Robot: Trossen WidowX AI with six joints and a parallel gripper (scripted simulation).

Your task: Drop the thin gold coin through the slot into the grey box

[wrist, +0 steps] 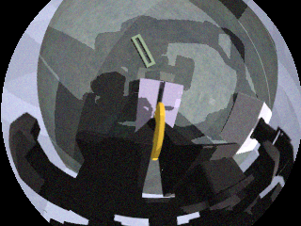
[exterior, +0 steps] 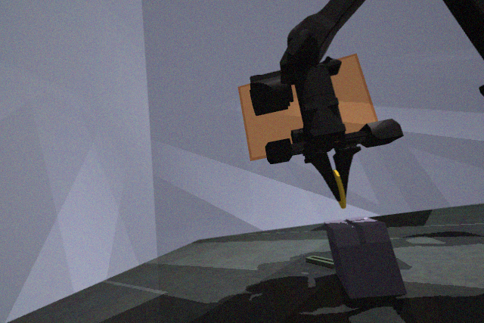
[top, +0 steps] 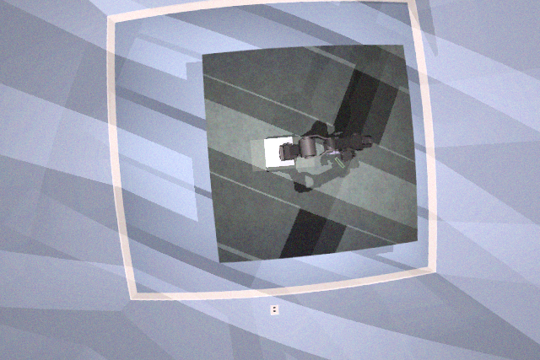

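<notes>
My gripper tip is now 20 mm below the gold coin.
</notes>
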